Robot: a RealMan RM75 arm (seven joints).
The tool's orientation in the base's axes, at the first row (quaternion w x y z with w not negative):
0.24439, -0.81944, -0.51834, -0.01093
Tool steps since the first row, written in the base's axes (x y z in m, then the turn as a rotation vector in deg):
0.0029, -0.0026, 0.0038, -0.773, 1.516, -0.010
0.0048, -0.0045, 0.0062, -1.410, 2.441, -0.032
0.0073, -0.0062, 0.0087, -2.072, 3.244, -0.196
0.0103, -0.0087, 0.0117, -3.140, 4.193, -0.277
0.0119, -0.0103, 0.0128, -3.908, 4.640, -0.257
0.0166, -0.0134, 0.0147, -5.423, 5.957, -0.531
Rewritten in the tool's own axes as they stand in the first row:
0.0002, 0.0019, -0.0051, 0.920, -1.177, 0.815
0.0001, 0.0032, -0.0084, 1.400, -2.031, 1.365
0.0005, 0.0050, -0.0119, 1.727, -2.808, 1.996
0.0006, 0.0072, -0.0163, 2.012, -4.015, 2.710
0.0003, 0.0087, -0.0183, 2.040, -4.833, 3.057
0.0004, 0.0131, -0.0224, 2.377, -6.474, 4.198

